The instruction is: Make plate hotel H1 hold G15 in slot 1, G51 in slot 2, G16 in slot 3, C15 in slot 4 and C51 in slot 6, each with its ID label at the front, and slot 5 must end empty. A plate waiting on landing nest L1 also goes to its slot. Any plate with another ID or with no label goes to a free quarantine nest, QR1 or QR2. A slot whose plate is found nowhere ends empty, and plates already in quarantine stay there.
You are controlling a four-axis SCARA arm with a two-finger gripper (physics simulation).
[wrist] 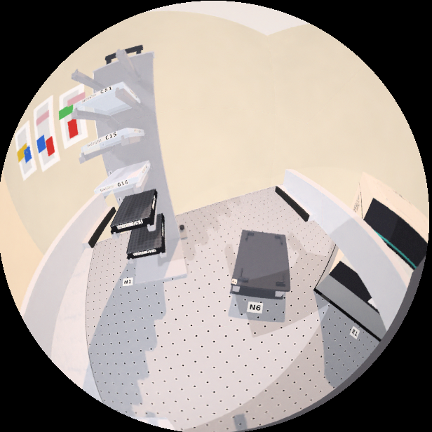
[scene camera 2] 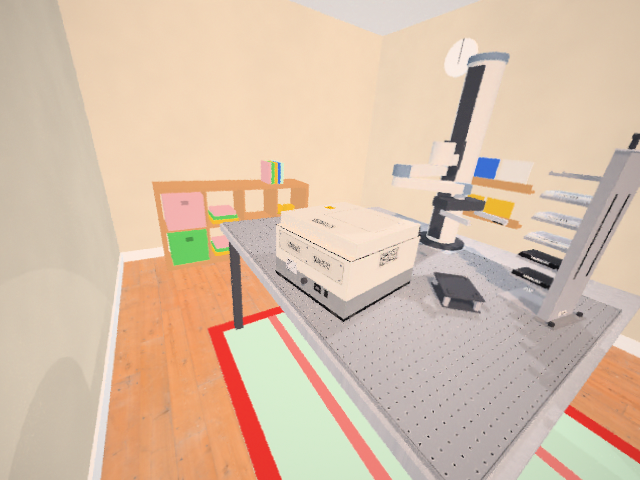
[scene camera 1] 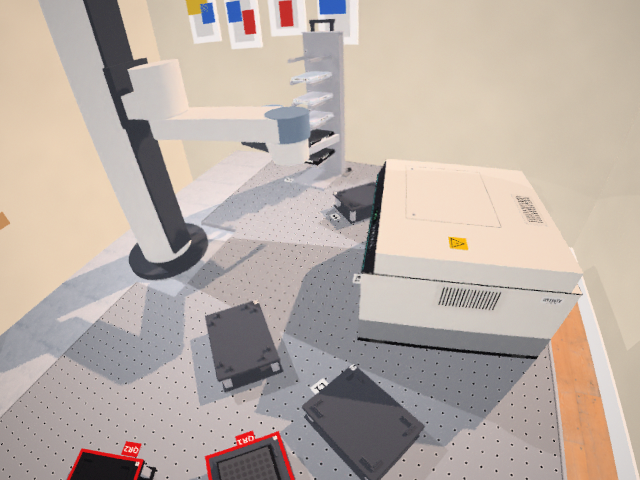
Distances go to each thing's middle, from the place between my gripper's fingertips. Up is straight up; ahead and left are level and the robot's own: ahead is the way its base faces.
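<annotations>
Taking the white instrument [scene camera 1: 405, 301] as my reference, I find my hand 430 mm short of it and 260 mm to the left of it, with the hand also 160 mm higher than the instrument.
</annotations>
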